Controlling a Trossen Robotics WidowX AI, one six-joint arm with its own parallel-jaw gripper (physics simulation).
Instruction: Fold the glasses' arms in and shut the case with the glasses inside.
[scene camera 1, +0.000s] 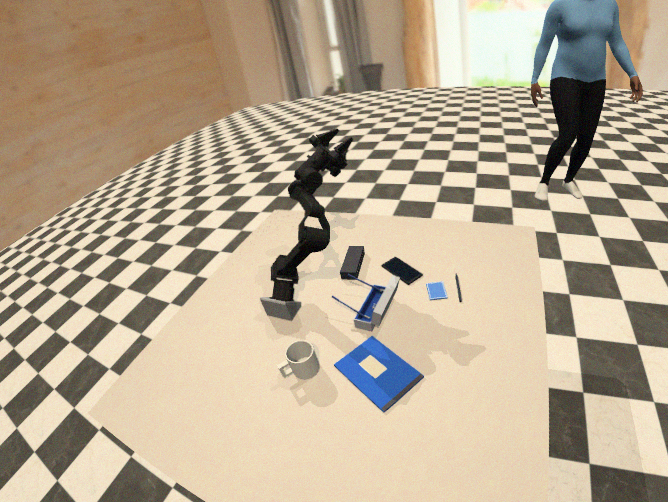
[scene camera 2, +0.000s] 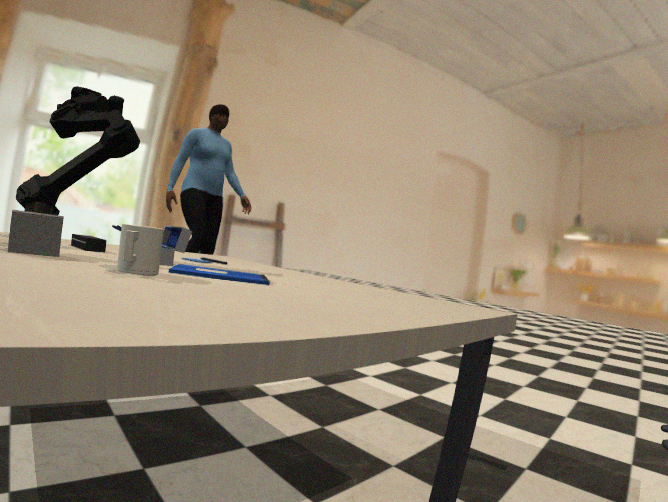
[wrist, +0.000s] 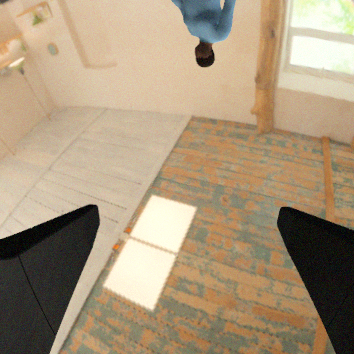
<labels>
gripper: open, holds nothing
a blue notebook: on the table
a mug: on the table
</labels>
